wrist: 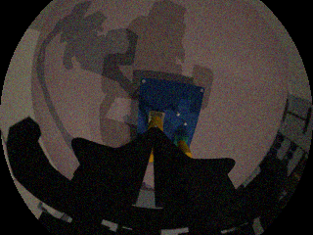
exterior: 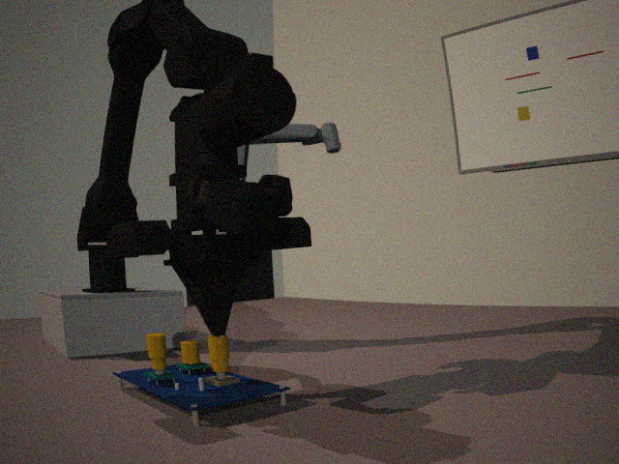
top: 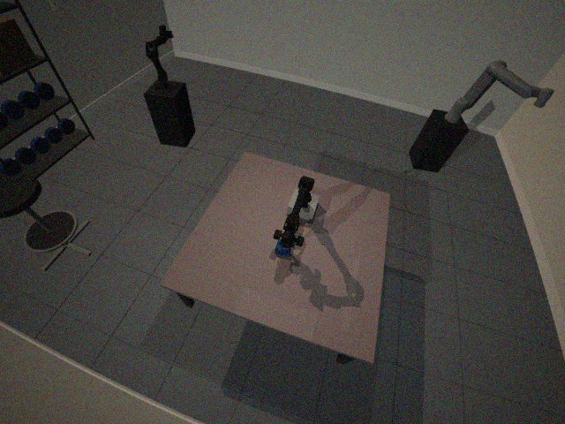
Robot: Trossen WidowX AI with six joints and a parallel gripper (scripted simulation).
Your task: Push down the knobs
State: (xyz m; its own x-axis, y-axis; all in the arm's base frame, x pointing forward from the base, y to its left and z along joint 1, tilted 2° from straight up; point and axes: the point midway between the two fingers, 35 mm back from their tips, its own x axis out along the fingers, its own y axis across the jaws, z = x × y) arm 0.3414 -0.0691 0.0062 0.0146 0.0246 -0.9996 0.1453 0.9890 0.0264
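My gripper tip is now 4 cm past the green potentiometer, 4 cm to the left of it and 2 cm above it. From my gripper tip the other things lie so: knob: 1 cm below.
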